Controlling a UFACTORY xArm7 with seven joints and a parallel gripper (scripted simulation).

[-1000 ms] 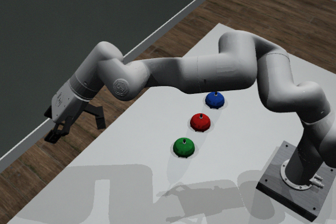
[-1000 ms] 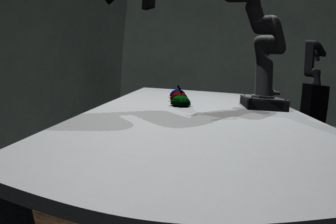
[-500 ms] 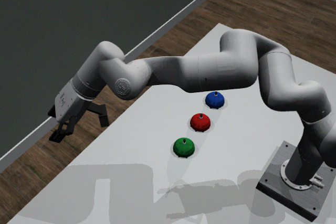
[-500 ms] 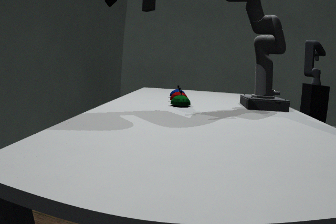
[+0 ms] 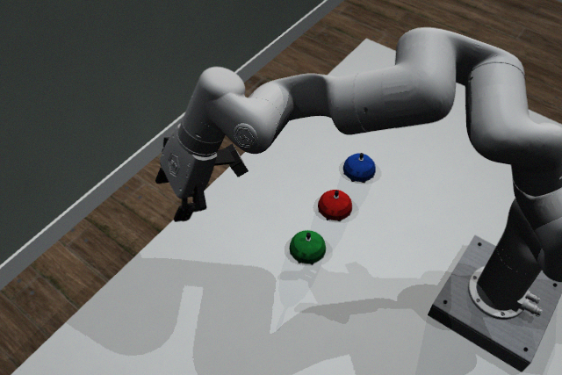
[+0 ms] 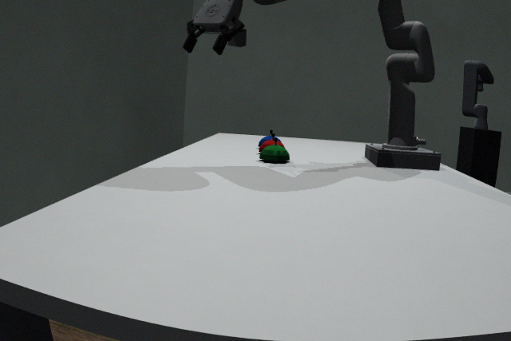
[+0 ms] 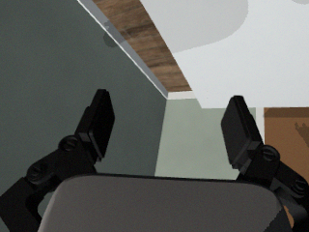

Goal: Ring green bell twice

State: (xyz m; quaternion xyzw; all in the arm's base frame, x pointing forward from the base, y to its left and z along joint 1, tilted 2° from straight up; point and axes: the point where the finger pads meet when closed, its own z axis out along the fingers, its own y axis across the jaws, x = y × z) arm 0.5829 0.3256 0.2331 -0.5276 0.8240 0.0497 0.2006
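Now: the green bell 18 cm behind my hand, 20 cm to the right of it and 25 cm below it. The rest, counted from my hand: red bell (17 cm behind, 34 cm to the right, 25 cm below); then blue bell (15 cm behind, 48 cm to the right, 25 cm below).
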